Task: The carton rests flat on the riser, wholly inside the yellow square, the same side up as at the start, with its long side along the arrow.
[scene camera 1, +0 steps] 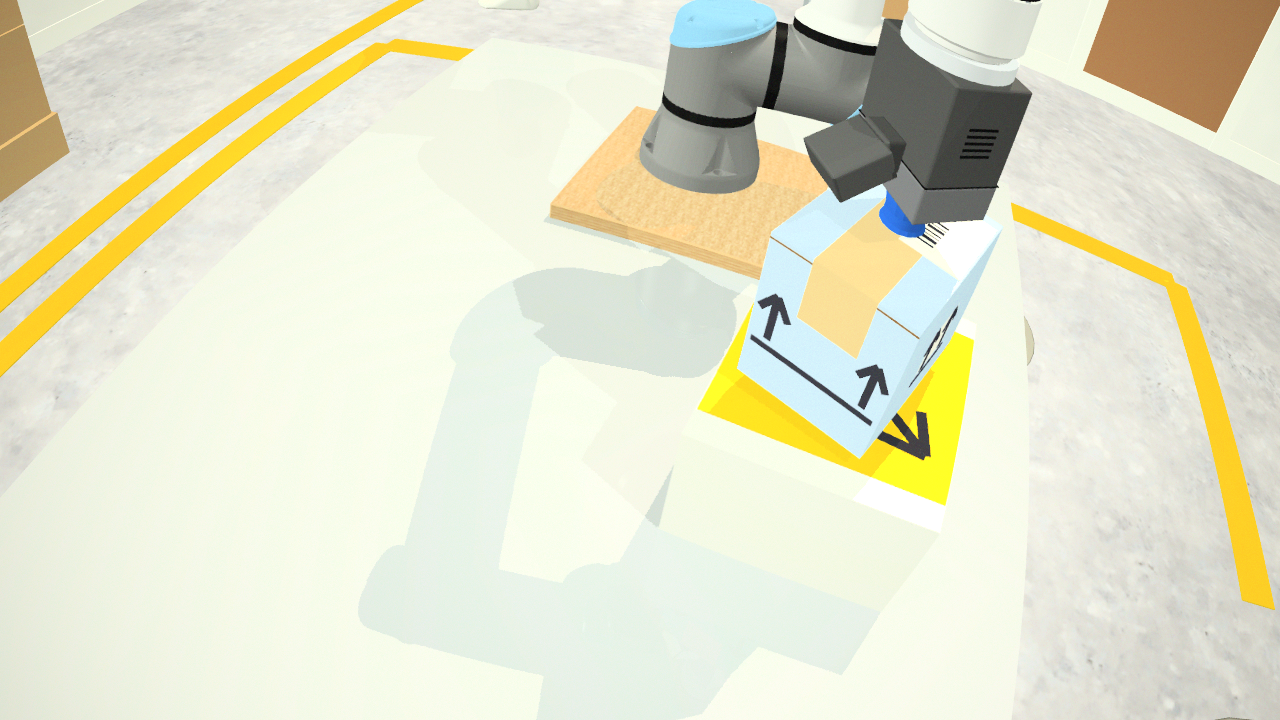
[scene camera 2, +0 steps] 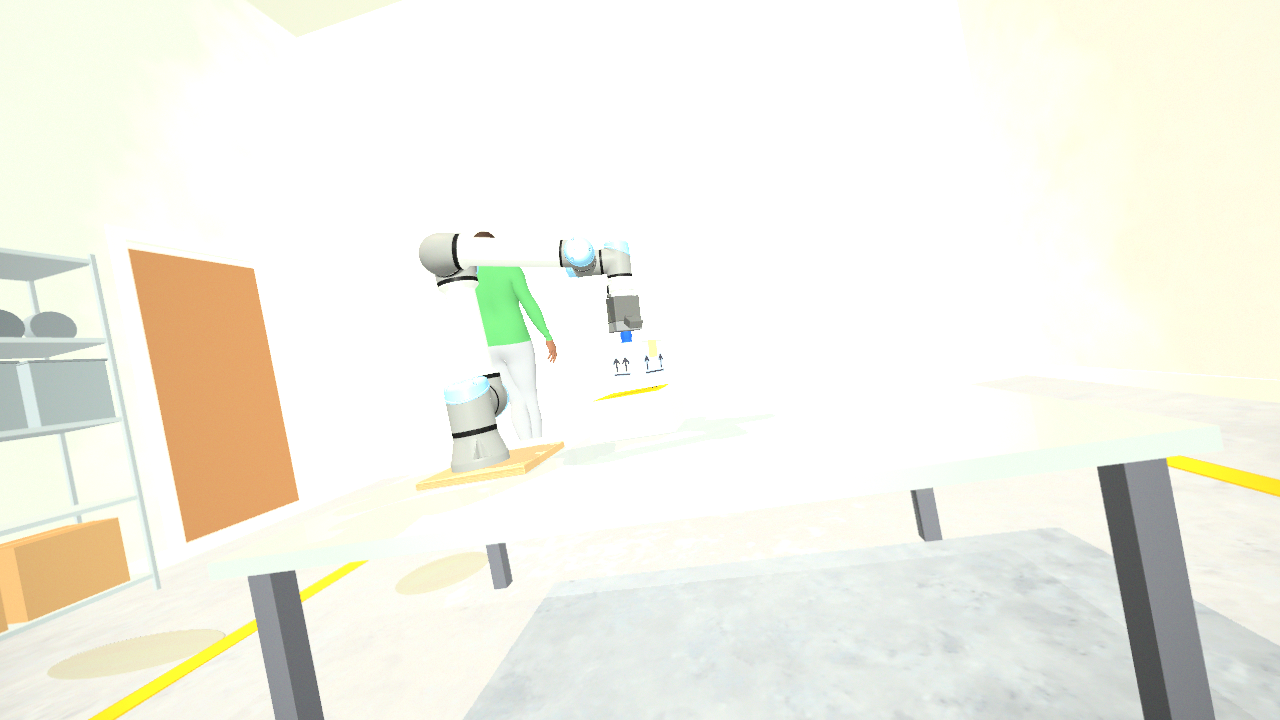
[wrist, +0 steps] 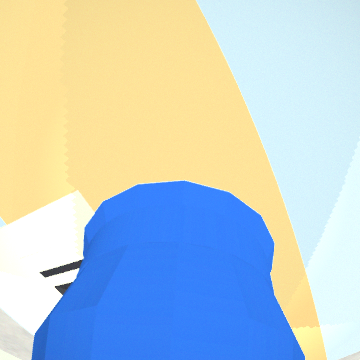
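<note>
The light blue carton has tape over its top and side arrows pointing up. My suction cup is on its top face, off centre, and holds it. The carton is over the yellow square of the pale riser, its nearest lower corner close to the front edge. I cannot tell whether it touches the riser or hangs just above. The black arrow is partly hidden; the carton's lower front edge looks turned relative to it.
The arm's base stands on a wooden board beside the riser. A person in green stands behind the arm. Shelves are at the left in the second scene view.
</note>
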